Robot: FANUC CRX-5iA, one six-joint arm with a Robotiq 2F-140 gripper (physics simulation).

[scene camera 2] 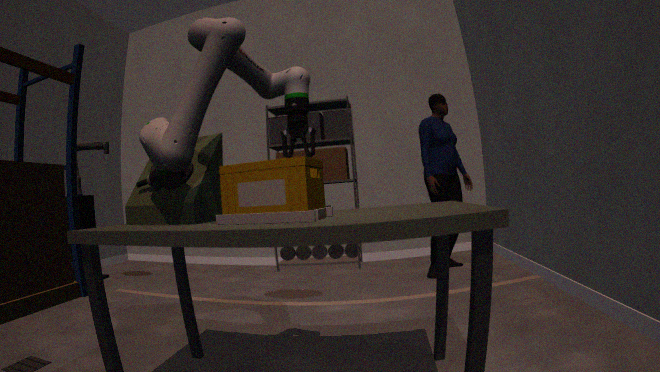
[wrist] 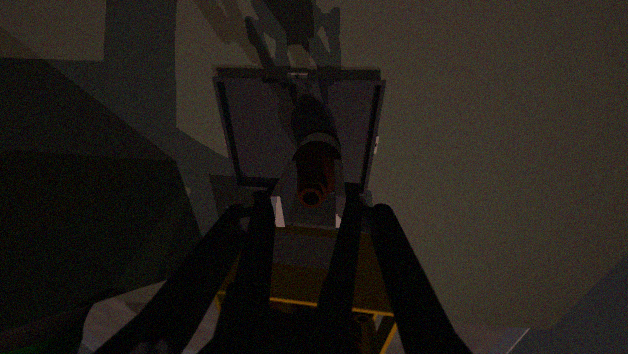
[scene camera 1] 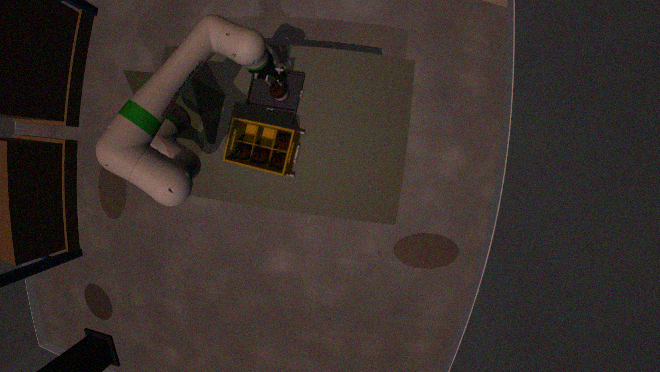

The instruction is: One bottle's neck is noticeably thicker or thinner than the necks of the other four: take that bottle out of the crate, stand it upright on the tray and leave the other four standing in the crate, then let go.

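Frame: origin at the arm's base, x left, y ahead, z down, level; centimetres.
Seen in the pictures: gripper, between the fingertips: (wrist: 315, 172) (scene camera 1: 276, 82); arm's base, origin of its link: (scene camera 2: 177, 175) (wrist: 42, 286) (scene camera 1: 177, 115).
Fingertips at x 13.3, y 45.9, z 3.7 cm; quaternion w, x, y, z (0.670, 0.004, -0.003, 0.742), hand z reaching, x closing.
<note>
Pixels of each thing's middle, then the offset from my fingertips to it. "*": a spot on its surface instead. Level surfaces: height alone.
- brown bottle, middle of its body: (wrist: 316, 168) (scene camera 1: 277, 90) dx -2.1, dy -0.6, dz +5.8 cm
- dark tray, a spot on its surface: (wrist: 250, 120) * dx +4.7, dy -11.8, dz +13.5 cm
- yellow crate, middle of its body: (wrist: 308, 282) (scene camera 2: 272, 191) (scene camera 1: 263, 146) dx -27.3, dy -6.1, dz +5.3 cm
- green-grey table, height of its surface: dz +14.0 cm
- pale low frame, a spot on its surface: (scene camera 2: 270, 218) * dx -38.1, dy -5.4, dz +12.6 cm
A brown bottle (scene camera 1: 278, 91) (wrist: 319, 154) is at the dark tray (scene camera 1: 260, 95) (wrist: 250, 120). In the wrist view its mouth points toward the camera and it looks somewhat tilted; whether its base rests on the tray is too dark to tell. My gripper (scene camera 1: 280, 82) (scene camera 2: 299, 151) (wrist: 315, 172) is partly open around the bottle's neck, with nothing gripped. The yellow crate (scene camera 1: 260, 123) (scene camera 2: 306, 192) (wrist: 292, 301) has six compartments. Four dark bottles stand in it, and two compartments are empty. The crate hides the tray and bottle in scene camera 2.
The crate stands beside the tray on the green-grey table (scene camera 1: 360, 140) (scene camera 2: 400, 217), with a pale low frame (scene camera 2: 270, 218) at its foot. The arm's green angular pedestal (scene camera 2: 210, 175) is to the left. A person in blue (scene camera 2: 438, 142) stands behind the table, and a shelf rack (scene camera 2: 355, 192) stands at the wall.
</note>
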